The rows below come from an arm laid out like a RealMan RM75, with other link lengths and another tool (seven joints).
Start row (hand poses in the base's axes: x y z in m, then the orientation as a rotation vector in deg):
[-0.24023, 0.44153, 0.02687, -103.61, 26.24, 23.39]
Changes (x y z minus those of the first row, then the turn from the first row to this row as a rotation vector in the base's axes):
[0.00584, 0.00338, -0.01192, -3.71, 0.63, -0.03]
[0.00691, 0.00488, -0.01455, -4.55, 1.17, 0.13]
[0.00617, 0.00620, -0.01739, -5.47, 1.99, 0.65]
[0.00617, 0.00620, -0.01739, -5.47, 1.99, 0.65]
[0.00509, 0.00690, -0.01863, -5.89, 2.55, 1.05]
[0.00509, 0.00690, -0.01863, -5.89, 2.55, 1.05]
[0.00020, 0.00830, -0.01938, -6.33, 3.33, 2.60]
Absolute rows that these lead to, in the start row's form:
[-0.23439, 0.44491, 0.01495, -107.10, 27.74, 23.33]
[-0.23332, 0.44641, 0.01232, -107.89, 28.21, 23.81]
[-0.23406, 0.44773, 0.00948, -108.82, 28.58, 24.78]
[-0.23406, 0.44773, 0.00948, -108.82, 28.58, 24.78]
[-0.23514, 0.44843, 0.00824, -109.27, 28.73, 25.51]
[-0.23514, 0.44843, 0.00824, -109.27, 28.73, 25.51]
[-0.24003, 0.44983, 0.00749, -110.04, 28.00, 27.27]

